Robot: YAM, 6 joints.
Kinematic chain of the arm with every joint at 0, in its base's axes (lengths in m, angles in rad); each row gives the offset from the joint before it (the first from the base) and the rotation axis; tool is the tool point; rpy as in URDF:
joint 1: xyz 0 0 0.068 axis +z
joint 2: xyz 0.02 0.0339 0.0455 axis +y
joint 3: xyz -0.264 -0.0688 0 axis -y
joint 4: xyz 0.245 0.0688 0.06 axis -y
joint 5: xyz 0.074 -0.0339 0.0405 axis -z
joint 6: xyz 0.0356 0 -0.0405 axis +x
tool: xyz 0 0 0 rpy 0 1.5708 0
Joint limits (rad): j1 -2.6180..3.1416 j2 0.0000..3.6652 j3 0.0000..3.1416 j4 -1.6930..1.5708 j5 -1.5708..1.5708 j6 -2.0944..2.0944
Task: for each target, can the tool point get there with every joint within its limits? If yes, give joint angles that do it. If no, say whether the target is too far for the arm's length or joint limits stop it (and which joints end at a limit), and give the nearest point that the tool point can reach.
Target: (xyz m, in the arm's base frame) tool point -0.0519 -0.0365 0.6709
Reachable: yes | joints 0.6504 0.8914 1.9695 0.3138 -0.0660 -0.2185
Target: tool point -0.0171 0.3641 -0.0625
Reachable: yes | joints 1.6073 2.5979 1.3992 -0.6158 -0.1065 0.6298
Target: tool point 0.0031 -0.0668 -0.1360
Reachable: yes | joints -1.6856 2.9981 0.5980 0.0597 -0.3068 -0.5810
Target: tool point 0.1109 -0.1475 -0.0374
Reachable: yes | joints -1.0467 2.5604 0.8828 -0.9976 -0.6724 -0.7106
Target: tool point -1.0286 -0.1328 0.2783
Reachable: no: too far | nearest point -0.6361 -0.0105 0.2142 | short by 0.416 m
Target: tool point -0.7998 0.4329 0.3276
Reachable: no: too far | nearest point -0.5527 0.2992 0.2600 | short by 0.289 m
